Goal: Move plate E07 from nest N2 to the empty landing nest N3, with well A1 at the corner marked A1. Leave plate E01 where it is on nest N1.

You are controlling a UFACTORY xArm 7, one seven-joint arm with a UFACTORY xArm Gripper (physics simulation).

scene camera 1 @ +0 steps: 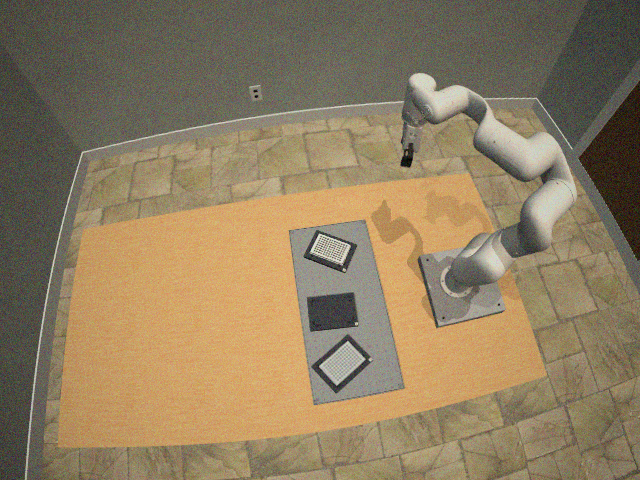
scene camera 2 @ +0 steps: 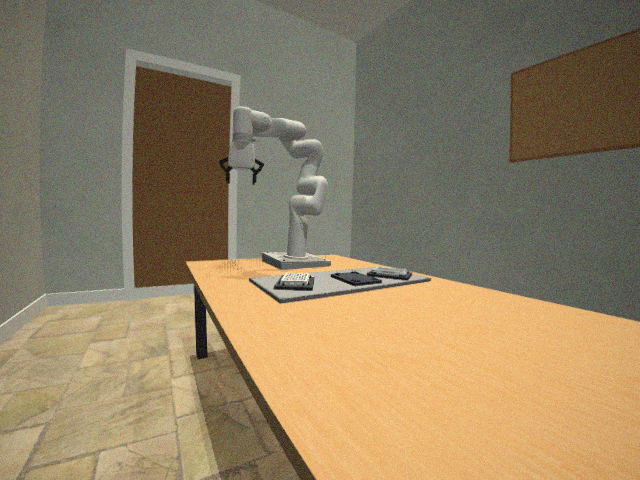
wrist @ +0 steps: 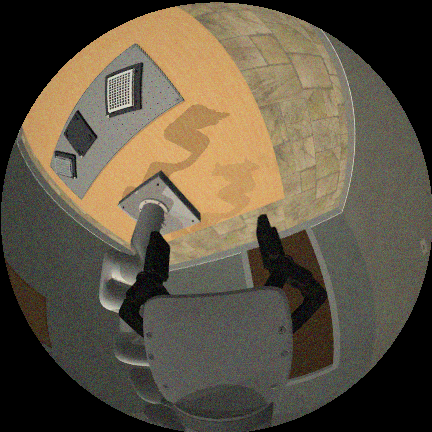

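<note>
A white plate with dark wells (scene camera 1: pixel 330 249) (scene camera 2: pixel 296 279) (wrist: pixel 121 92) sits in a dark nest near one end of the grey board. A paler grey-white plate (scene camera 1: pixel 342 361) (scene camera 2: pixel 391 272) (wrist: pixel 63 164) sits in a dark nest near the other end. I cannot read labels, so I cannot tell which is E07 or E01. The empty dark nest (scene camera 1: pixel 332 312) (scene camera 2: pixel 356 279) (wrist: pixel 80 133) lies between them, with a small pale mark at one corner in scene view 1. My gripper (scene camera 1: pixel 406 161) (scene camera 2: pixel 241 181) (wrist: pixel 208 231) is open and empty, high up and well away from both plates.
The grey board (scene camera 1: pixel 361 302) (scene camera 2: pixel 289 296) (wrist: pixel 162 95) lies on the wooden table (scene camera 1: pixel 180 320) (scene camera 2: pixel 439 361) (wrist: pixel 200 65). The arm's square base plate (scene camera 1: pixel 439 304) (scene camera 2: pixel 272 259) (wrist: pixel 177 205) stands beside the board. A door and walls stand behind the arm.
</note>
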